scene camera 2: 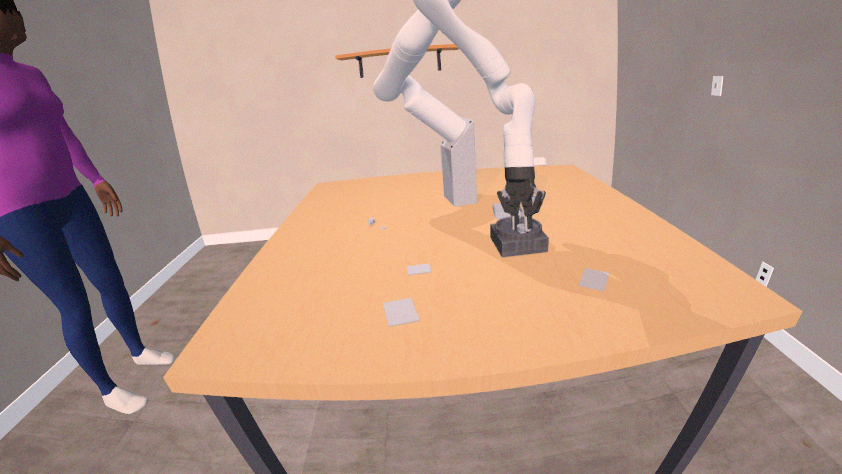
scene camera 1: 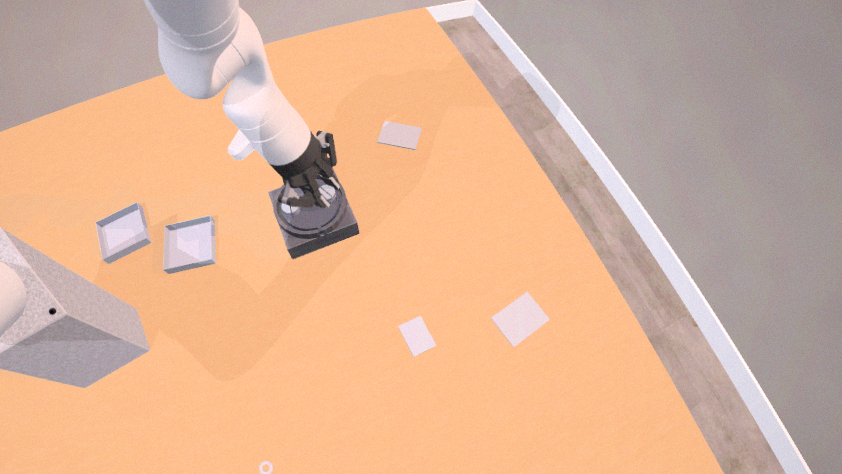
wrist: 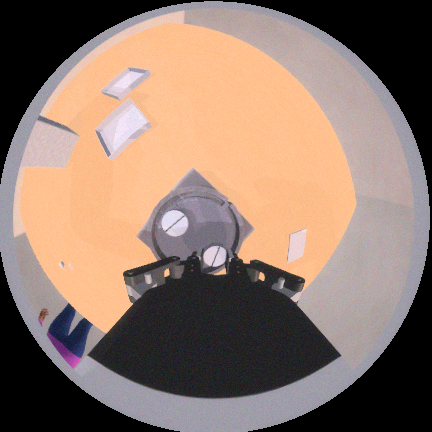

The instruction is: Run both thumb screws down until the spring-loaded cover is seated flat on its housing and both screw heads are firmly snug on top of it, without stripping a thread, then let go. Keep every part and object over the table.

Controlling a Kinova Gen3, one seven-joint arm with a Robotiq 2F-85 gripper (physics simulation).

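Frame: origin at the arm's base, x ahead, y left, z up, level; centimetres.
Seen in the pictures: gripper, between the fingertips: (scene camera 2: 521, 230) (scene camera 1: 330, 196) (wrist: 214, 255); arm's base, origin of its link: (scene camera 2: 457, 131).
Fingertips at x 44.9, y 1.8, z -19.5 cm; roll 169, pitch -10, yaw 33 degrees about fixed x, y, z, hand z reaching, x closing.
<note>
Pixels of each thing's top centre, then the offset from my fingertips to it.
- dark square housing, centre of its top: (wrist: 195, 237) (scene camera 1: 309, 201) (scene camera 2: 518, 224) dz +0.1, dx -3.5, dy +0.9 cm
- round dark cover, centre of its top: (wrist: 195, 237) (scene camera 1: 309, 202) (scene camera 2: 518, 225) dz -0.1, dx -3.5, dy +0.9 cm
The dark square housing (scene camera 1: 325, 243) (scene camera 2: 524, 244) (wrist: 193, 178) stands on the table. The round dark cover (scene camera 1: 315, 221) (wrist: 212, 215) lies inside its raised ring. Two pale, slotted screw heads show on the cover. My gripper (scene camera 1: 330, 193) (scene camera 2: 519, 223) (wrist: 214, 255) points down and is shut on one thumb screw (scene camera 1: 325, 191) (wrist: 213, 253), with a fingertip on either side of its head. The other thumb screw (scene camera 1: 288, 208) (wrist: 174, 223) is free of the fingers. The screw shafts and any gap under the cover or heads are hidden.
Two shallow trays (scene camera 1: 129, 251) (scene camera 1: 189, 268) lie between the housing and the robot's base (scene camera 1: 76, 335) (scene camera 2: 462, 176). Flat pale plates (scene camera 1: 399, 136) (scene camera 1: 417, 336) (scene camera 1: 520, 319) lie around the housing. Small parts (scene camera 2: 371, 221) lie at the left in scene camera 2. A person (scene camera 2: 41, 129) stands beside the table.
</note>
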